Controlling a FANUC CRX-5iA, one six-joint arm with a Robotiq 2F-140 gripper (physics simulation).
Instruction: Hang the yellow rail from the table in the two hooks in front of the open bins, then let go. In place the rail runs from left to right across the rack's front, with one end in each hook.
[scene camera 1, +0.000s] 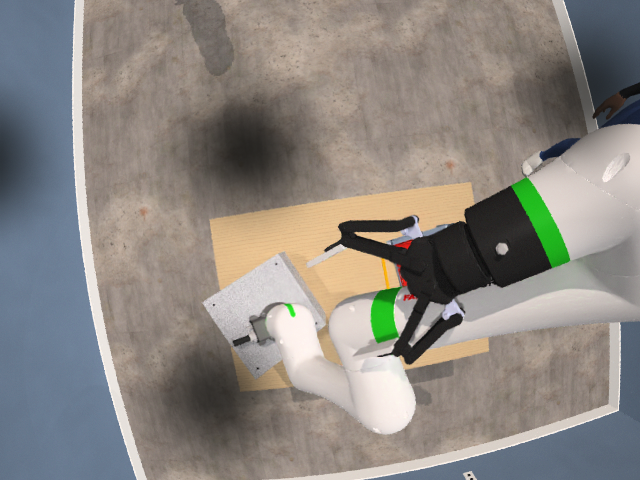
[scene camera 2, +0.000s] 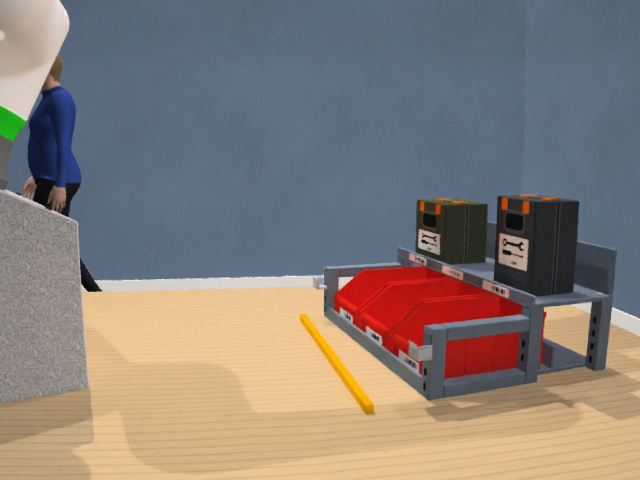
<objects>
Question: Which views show the dark grey case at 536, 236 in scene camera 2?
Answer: Scene camera 2 only.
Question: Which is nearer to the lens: the green case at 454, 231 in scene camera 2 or the dark grey case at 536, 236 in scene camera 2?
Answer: The dark grey case.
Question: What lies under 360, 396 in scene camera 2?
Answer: A yellow rail.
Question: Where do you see my gripper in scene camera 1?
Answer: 334, 309
</objects>
